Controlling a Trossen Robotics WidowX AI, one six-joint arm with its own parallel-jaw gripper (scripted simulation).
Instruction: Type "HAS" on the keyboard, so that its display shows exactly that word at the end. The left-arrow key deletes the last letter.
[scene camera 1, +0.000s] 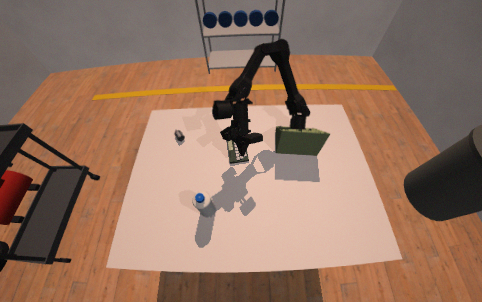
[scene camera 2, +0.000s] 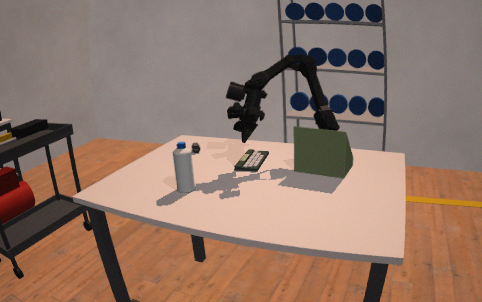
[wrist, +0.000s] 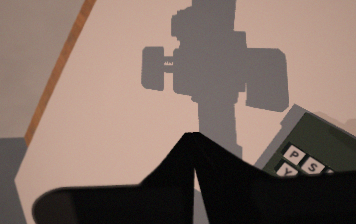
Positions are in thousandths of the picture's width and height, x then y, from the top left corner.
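Labels:
Gripper of mine: scene camera 1 (503, 518), scene camera 2 (505, 472), wrist view (538, 623).

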